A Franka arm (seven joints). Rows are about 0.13 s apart.
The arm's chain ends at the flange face. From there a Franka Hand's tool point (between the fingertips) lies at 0.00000 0.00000 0.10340 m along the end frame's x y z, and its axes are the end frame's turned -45 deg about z.
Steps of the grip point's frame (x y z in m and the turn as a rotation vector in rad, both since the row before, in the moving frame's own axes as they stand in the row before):
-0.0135, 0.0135, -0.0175, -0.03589, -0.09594, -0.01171
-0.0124, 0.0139, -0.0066, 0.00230, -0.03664, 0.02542
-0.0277, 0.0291, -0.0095, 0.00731, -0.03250, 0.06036
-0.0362, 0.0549, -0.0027, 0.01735, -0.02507, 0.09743
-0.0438, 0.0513, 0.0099, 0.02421, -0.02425, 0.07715
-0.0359, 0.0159, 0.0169, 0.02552, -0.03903, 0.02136
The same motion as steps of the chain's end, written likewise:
0.0043, 0.0094, -0.0170, -0.09322, -0.04246, -0.01171
0.0039, 0.0161, -0.0065, -0.02428, -0.02753, 0.02542
0.0040, 0.0384, -0.0094, -0.01781, -0.02815, 0.06036
0.0163, 0.0640, -0.0027, -0.00546, -0.03000, 0.09743
0.0088, 0.0674, 0.0100, -0.00003, -0.03427, 0.07715
-0.0094, 0.0357, 0.0170, -0.00955, -0.04564, 0.02136

